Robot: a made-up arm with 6 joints.
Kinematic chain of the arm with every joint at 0, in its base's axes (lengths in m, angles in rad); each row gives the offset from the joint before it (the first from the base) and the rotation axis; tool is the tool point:
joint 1: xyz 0 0 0.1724 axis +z
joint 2: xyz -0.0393 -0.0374 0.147 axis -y
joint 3: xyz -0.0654 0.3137 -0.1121 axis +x
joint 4: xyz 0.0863 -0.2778 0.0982 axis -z
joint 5: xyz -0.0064 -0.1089 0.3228 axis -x
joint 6: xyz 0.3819 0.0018 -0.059 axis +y
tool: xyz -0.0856 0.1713 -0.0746
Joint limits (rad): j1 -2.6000..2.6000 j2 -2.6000..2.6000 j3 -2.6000..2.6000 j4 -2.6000..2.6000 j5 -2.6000..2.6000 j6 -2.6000..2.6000
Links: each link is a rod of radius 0.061 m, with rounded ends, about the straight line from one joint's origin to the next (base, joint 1, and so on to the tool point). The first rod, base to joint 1, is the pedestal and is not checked.
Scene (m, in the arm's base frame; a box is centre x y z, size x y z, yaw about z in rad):
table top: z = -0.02
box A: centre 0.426 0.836 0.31 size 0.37 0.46 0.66 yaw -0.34
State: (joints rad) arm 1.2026 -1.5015 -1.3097 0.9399 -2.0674 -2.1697
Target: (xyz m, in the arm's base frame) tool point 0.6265 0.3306 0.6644
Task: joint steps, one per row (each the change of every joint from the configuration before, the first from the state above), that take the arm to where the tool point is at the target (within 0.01 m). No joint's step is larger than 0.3 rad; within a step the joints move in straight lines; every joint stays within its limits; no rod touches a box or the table.
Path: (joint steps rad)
1: -0.0235 0.2506 0.0975 0.0969 0.0869 -0.0861
2: -0.0235 0.2506 0.0975 0.0969 0.0869 -0.0860
3: -0.0235 0.2506 0.0975 0.0970 0.0868 -0.0861
4: -0.0234 0.2506 0.0975 0.0969 0.0869 -0.0860
5: -0.0235 0.2505 0.0975 0.0969 0.0869 -0.0861
6: -0.1664 -0.2773 0.0877 -0.0688 -0.1960 0.1101
7: -0.1663 -0.2773 0.0878 -0.0687 -0.1959 0.1101
8: -0.1663 -0.2774 0.0878 -0.0688 -0.1960 0.1101

